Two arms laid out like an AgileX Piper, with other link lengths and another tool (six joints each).
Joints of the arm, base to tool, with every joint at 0 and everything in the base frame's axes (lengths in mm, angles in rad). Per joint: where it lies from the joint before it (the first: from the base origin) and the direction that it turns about. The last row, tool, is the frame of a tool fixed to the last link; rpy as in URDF.
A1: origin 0 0 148.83 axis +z
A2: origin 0 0 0 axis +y
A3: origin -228.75 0 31.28 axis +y
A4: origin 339.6 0 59.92 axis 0.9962 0 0.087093
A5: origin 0 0 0 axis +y
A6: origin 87.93 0 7.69 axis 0.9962 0 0.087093
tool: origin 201.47 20 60.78 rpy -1.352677 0.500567 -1.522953
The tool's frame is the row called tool.
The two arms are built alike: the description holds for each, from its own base.
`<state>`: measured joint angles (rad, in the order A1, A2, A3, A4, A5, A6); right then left.
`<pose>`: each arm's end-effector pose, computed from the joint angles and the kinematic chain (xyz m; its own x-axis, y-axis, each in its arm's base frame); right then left.
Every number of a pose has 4 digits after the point.
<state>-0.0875 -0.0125 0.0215 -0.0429 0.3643 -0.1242 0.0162 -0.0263 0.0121 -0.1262 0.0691 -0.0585</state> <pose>0.4051 -0.0132 0.1886 -0.1894 -0.9302 -0.3144 -0.1164 0.3392 -0.9335 0.4018 0.0315 0.2871 0.0174 -0.9496 -0.3130 0.1470 0.3121 -0.9386</pose>
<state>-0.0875 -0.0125 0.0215 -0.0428 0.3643 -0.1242 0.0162 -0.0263 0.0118 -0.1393 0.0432 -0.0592</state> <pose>0.4051 -0.0132 0.1886 -0.1894 -0.9302 -0.3145 -0.1164 0.3393 -0.9334 0.4004 0.0328 0.2944 0.0274 -0.9537 -0.2994 0.1709 0.2996 -0.9386</pose>
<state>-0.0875 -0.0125 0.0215 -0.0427 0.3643 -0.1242 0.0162 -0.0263 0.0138 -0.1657 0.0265 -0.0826</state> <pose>0.4051 -0.0132 0.1886 -0.1894 -0.9301 -0.3146 -0.1164 0.3394 -0.9334 0.3997 0.0351 0.2966 0.0300 -0.9674 -0.2513 0.1857 0.2524 -0.9496</pose>
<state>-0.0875 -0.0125 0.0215 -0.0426 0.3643 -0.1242 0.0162 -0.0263 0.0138 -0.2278 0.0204 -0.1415</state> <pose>0.4051 -0.0132 0.1886 -0.1894 -0.9301 -0.3147 -0.1164 0.3395 -0.9334 0.3996 0.0393 0.2945 0.0221 -0.9909 -0.1329 0.1950 0.1347 -0.9715</pose>
